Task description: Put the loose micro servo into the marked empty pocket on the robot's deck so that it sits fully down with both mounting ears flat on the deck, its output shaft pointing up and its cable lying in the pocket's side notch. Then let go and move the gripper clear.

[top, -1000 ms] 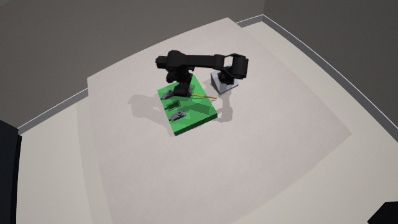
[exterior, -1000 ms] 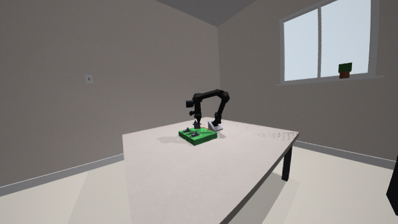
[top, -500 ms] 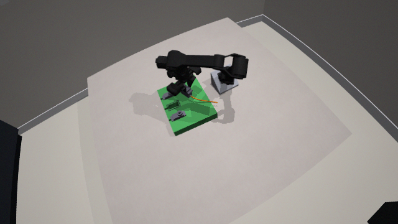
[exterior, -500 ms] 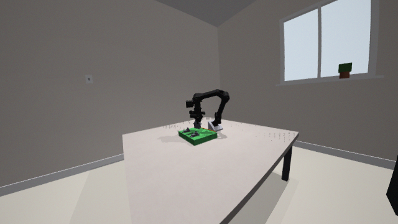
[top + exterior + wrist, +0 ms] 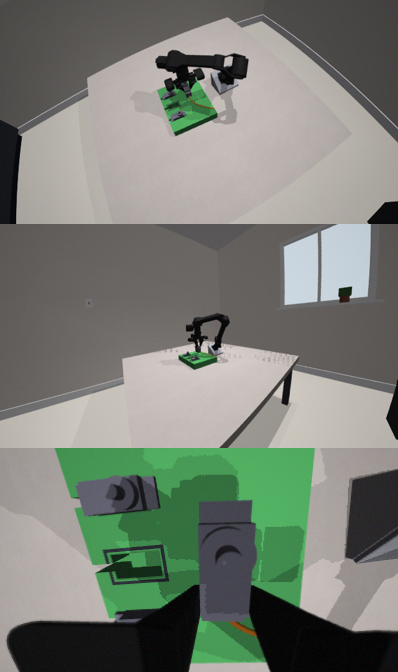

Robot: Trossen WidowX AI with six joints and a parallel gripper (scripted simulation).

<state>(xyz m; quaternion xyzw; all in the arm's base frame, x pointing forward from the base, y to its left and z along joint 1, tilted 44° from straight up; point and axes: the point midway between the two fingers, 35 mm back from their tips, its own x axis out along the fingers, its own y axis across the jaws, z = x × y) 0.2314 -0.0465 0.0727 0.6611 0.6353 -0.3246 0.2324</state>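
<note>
My gripper tip is 100 mm above the green deck and 10 mm past it.
</note>
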